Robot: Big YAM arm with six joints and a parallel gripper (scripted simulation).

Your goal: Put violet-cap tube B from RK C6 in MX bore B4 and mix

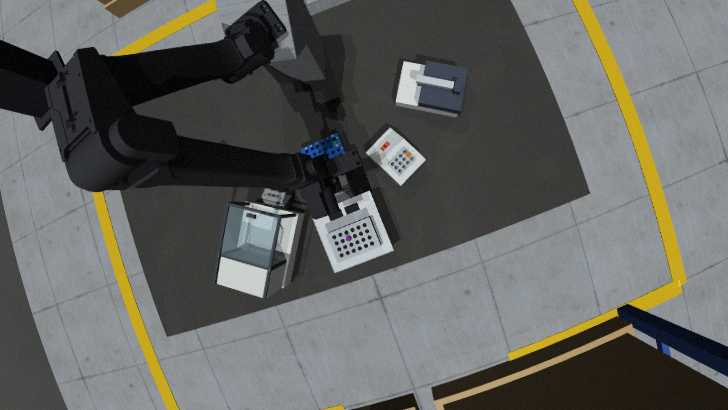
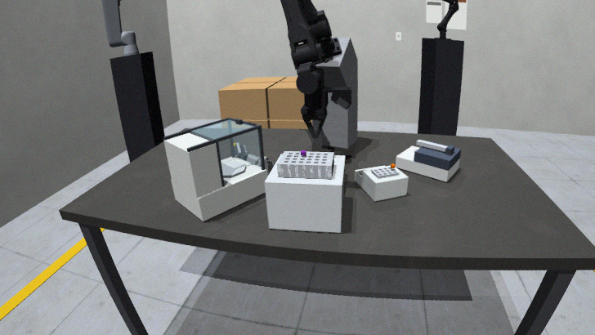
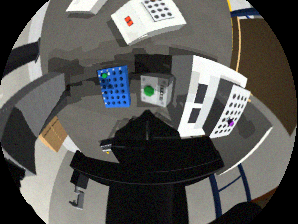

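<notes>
Right now my hand is 100 mm above the green start key. The rest, counted from my hand: dry block DB (190 mm to the left, 140 mm below, 50 mm ahead); blue tube rack RK (150 mm below, 100 mm behind, 20 mm to the left); green-capped tube (140 mm below, 100 mm behind, 70 mm to the left).
</notes>
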